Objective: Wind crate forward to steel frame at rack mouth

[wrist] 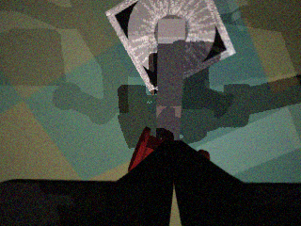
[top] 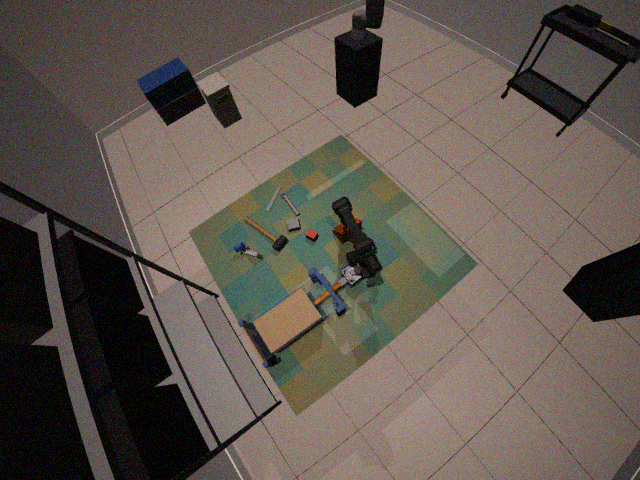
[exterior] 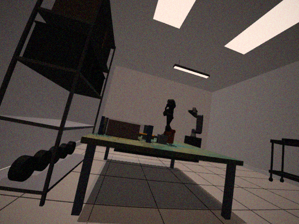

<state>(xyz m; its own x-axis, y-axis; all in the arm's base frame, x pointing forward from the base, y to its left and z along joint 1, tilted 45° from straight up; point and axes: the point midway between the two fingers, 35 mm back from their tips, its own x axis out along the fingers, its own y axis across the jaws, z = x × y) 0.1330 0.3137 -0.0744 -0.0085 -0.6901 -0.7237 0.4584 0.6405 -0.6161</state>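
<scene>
Now: gripper tip 4 cm past the red knob, 2 cm to the right of it and 8 cm above it. Round my gripper tip: winch 3 cm ahead, 3 cm to the right, 19 cm below; then red-knobbed crank handle 1 cm behind, 1 cm to the left, 11 cm below; then grey block 13 cm ahead, 50 cm to the right, 20 cm below.
</scene>
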